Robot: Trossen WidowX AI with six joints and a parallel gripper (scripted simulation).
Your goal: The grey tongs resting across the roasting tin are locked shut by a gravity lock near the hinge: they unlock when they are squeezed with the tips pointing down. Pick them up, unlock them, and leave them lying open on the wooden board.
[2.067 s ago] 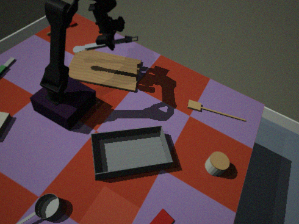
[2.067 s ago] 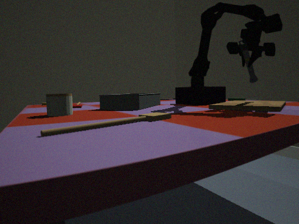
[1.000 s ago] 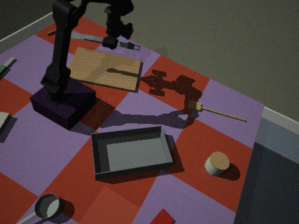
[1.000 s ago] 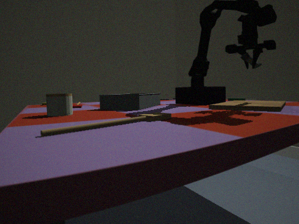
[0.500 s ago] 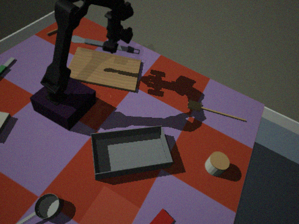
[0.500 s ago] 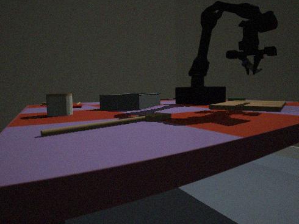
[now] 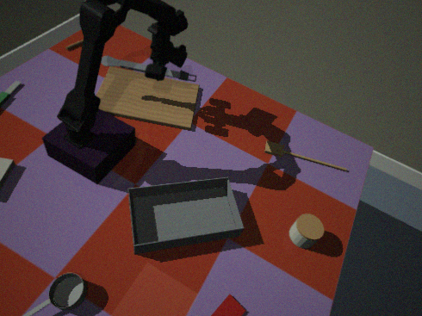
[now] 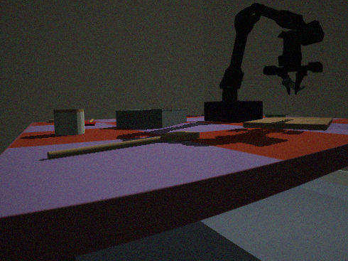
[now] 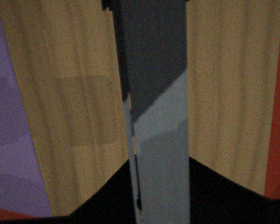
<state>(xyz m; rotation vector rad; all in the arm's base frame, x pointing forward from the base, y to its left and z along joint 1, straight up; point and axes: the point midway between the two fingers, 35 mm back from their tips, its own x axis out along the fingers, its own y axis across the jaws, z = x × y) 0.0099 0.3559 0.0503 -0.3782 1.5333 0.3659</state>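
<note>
Now: gripper tip 30 mm past the wooden board, 20 mm to the left of it and 100 mm above it. From my gripper tip the other things lie so: roasting tin (370 mm ahead, 330 mm to the right, 70 mm below); lidded canister (690 mm ahead, 160 mm to the right, 70 mm below).
</note>
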